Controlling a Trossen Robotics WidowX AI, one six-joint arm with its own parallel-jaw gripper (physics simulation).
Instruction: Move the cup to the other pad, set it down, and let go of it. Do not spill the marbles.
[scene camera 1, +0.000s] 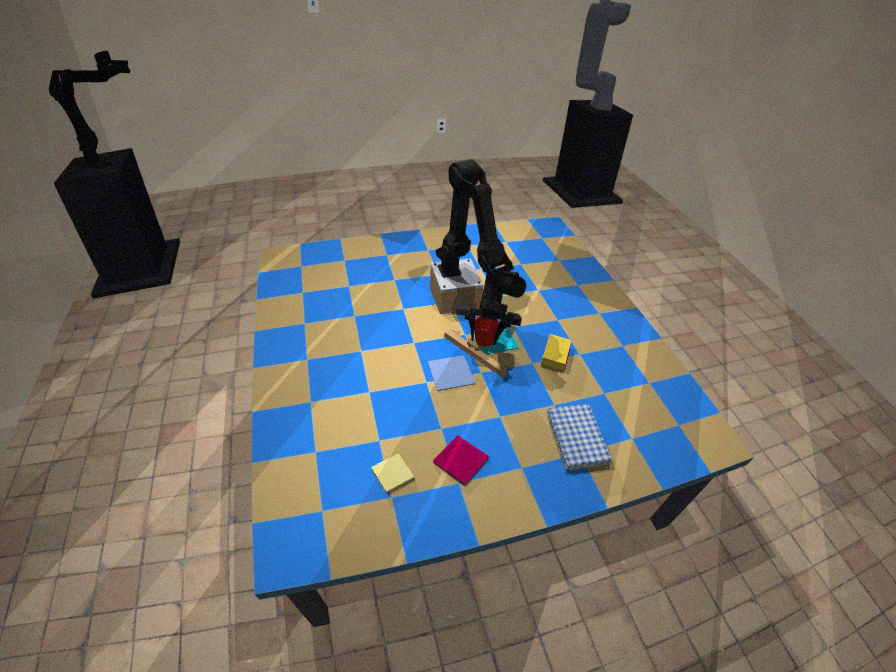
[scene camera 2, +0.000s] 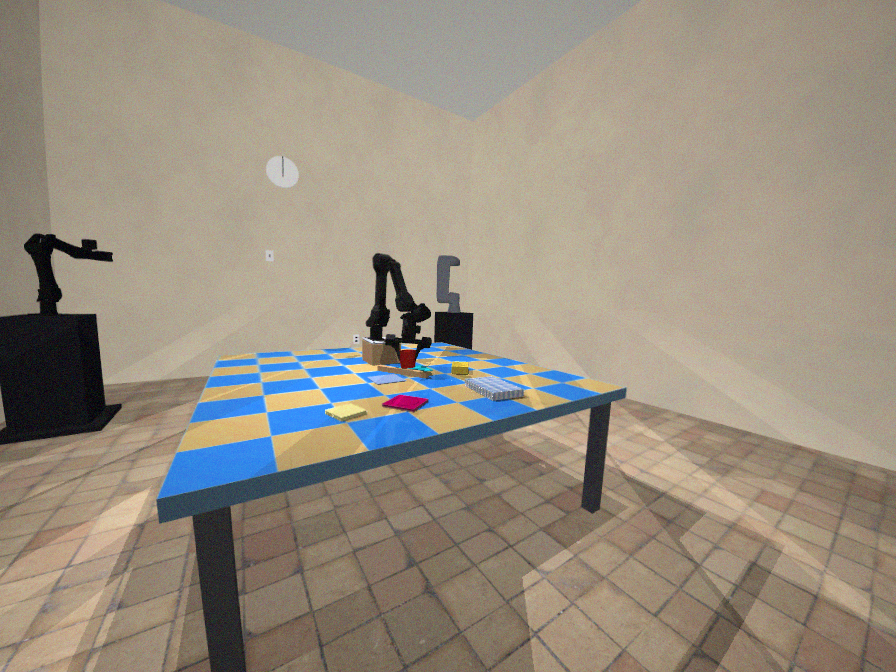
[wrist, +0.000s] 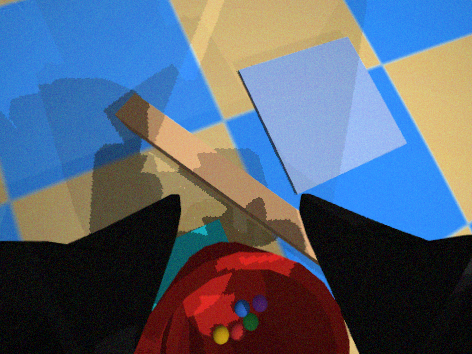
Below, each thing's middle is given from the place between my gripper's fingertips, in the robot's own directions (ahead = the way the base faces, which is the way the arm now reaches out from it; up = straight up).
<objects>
The wooden bar (scene camera 1: 496, 367) lies 5 cm below my hand, 2 cm to the right of it and 1 cm behind it. Also, from my hand: red cup (wrist: 201, 297) 5 cm behind, 3 cm to the left; then pad (scene camera 1: 452, 372) 11 cm to the right, 6 cm below, 4 cm ahead.
</objects>
